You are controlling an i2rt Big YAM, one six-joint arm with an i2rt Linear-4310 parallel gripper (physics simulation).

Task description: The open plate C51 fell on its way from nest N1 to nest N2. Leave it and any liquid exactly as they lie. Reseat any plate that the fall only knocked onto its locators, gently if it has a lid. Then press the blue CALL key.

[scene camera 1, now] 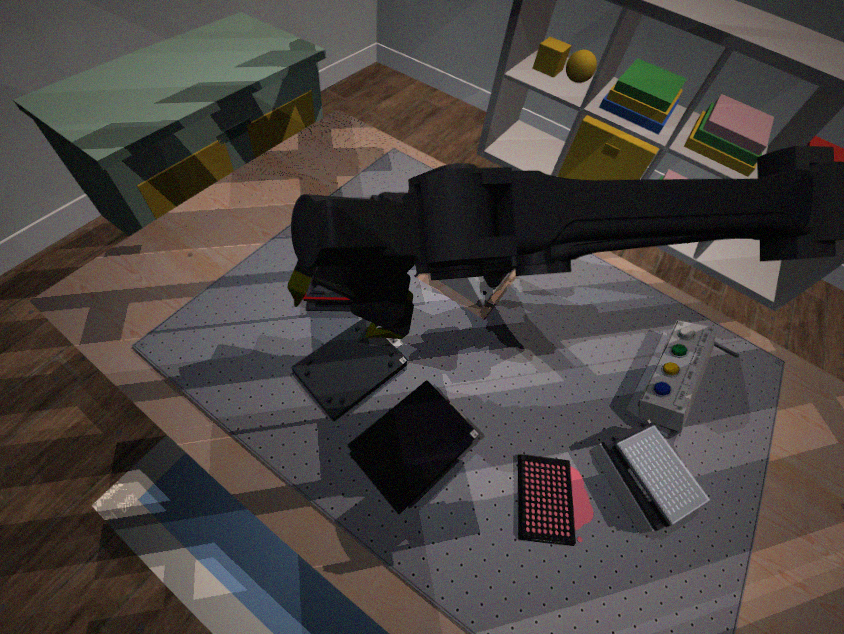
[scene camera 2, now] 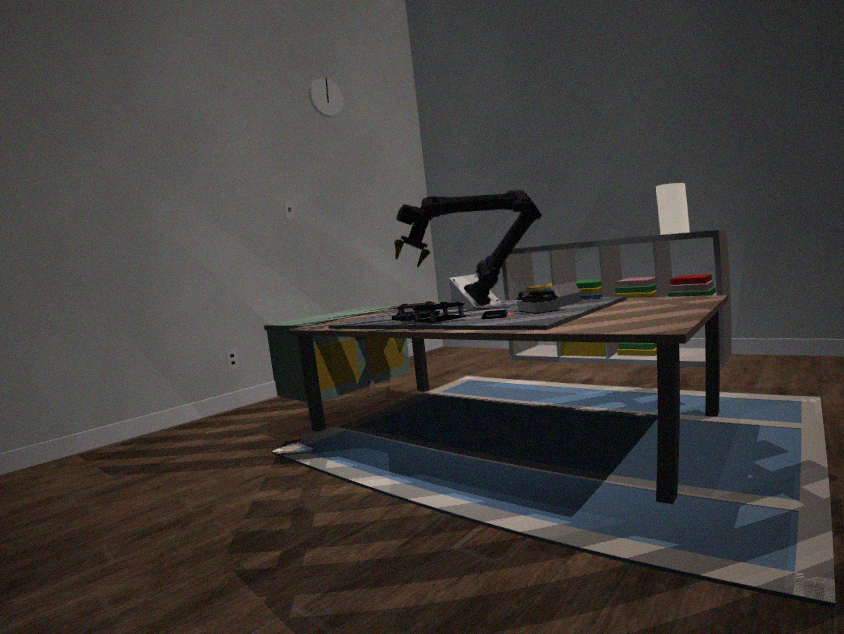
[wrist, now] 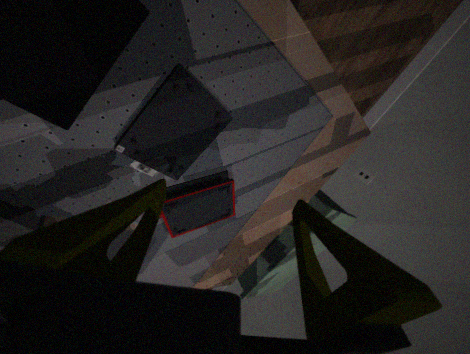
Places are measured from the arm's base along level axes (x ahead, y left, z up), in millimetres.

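Where they show: gripper, between the fingertips: [scene camera 1: 333,318] [scene camera 2: 406,263] [wrist: 232,196]; arm's base, origin of its link: [scene camera 2: 476,295].
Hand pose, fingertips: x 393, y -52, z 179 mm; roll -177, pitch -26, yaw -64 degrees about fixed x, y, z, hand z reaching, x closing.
Note:
Things, the pixels of their top centre, and the offset from my fingertips. "spot": a spot on its surface instead. Level surfaces: height alone.
- open black plate with pink wells, centre of its top: [scene camera 1: 547,497] [scene camera 2: 494,312] 50 mm back, 371 mm left, 216 mm down
- pink puddle, centre of its top: [scene camera 1: 581,510] 69 mm back, 430 mm left, 230 mm down
- white plate, centre of its top: [scene camera 1: 666,470] 165 mm back, 490 mm left, 143 mm down
- dark nest, a spot on its surface: [scene camera 1: 631,487] spot: 125 mm back, 466 mm left, 177 mm down
- blue key, a spot on its surface: [scene camera 1: 661,388] spot: 309 mm back, 450 mm left, 162 mm down
- grey key box, centre of its top: [scene camera 1: 693,362] [scene camera 2: 558,283] 387 mm back, 479 mm left, 147 mm down
- red-edged dark station, centre of its top: [scene camera 1: 349,272] [wrist: 202,212] [scene camera 2: 415,303] 176 mm back, 137 mm right, 185 mm down
- dark flat station, centre of its top: [wrist: 179,135] [scene camera 1: 349,361] [scene camera 2: 415,310] 38 mm back, 18 mm right, 202 mm down
- board, height of its surface: 231 mm down
The open black plate with pink wells [scene camera 1: 544,501] [scene camera 2: 494,314] lies on the grey perforated board, with a pink puddle [scene camera 1: 581,498] at its right side. A white plate [scene camera 1: 660,472] sits tilted on a dark nest [scene camera 1: 631,487]; its exact seating is unclear. The blue key [scene camera 1: 661,388] is at the near end of the grey key box [scene camera 1: 672,406]. My gripper [scene camera 1: 335,315] [scene camera 2: 409,262] [wrist: 232,196] is open and empty, high above the board. It is far from the white plate and keys. In the wrist view, the red-edged dark station [wrist: 200,210] shows between my fingers; my gripper partly hides it in scene camera 1.
A dark flat station [scene camera 1: 349,373] [wrist: 175,122] and a larger black one [scene camera 1: 416,447] [wrist: 60,50] stand on the board [scene camera 1: 272,416]. A white tilted panel [scene camera 2: 470,290] is by the arm base. The green cabinet [scene camera 1: 177,81] and shelf unit [scene camera 1: 770,302] stand beyond the table.

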